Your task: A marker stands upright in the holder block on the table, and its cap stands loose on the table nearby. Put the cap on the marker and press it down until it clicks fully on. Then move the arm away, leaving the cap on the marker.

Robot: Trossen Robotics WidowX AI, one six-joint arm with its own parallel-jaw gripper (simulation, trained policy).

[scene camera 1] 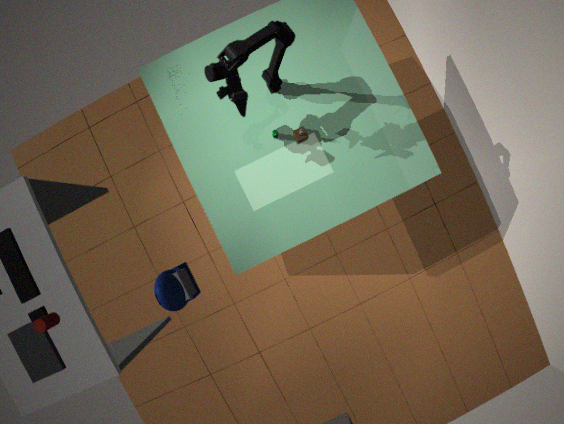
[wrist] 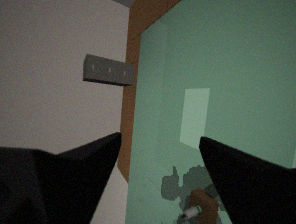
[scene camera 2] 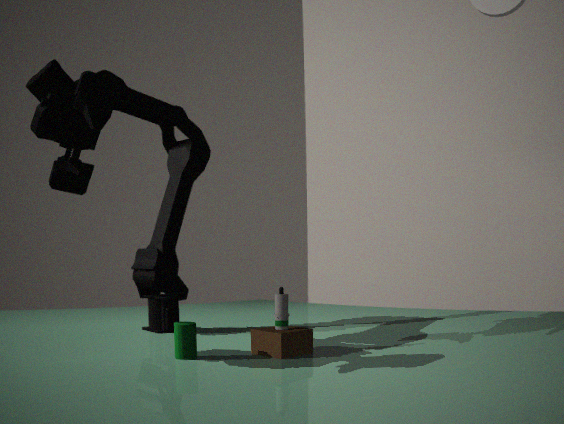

Labels:
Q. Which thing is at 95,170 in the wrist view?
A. The gripper.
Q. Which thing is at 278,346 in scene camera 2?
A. A brown holder block.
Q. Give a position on a green cap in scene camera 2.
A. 185,338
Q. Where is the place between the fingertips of the gripper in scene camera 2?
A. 89,152

